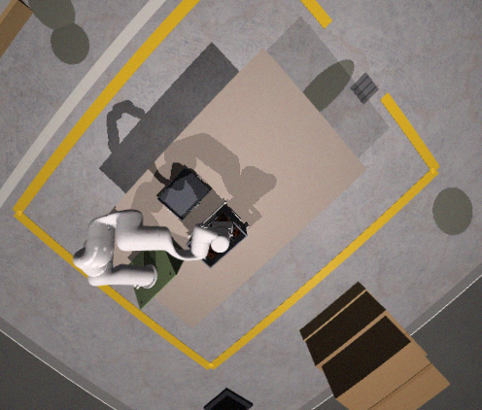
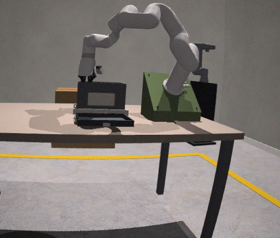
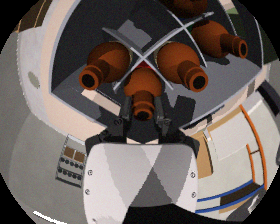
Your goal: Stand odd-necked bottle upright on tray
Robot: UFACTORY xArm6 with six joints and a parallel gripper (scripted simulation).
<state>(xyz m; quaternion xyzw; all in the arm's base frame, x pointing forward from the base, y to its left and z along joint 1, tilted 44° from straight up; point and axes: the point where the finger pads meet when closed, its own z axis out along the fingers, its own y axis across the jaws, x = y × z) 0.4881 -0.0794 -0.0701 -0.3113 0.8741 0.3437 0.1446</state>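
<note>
My gripper is now 90 mm past the dark crate, 30 mm to the left of it and 70 mm above it. The rest, counted from my hand: glass bottle 180 mm behind, 70 mm to the right, 70 mm below; then flat dark tray 50 mm behind, 260 mm to the left, 150 mm below.
</note>
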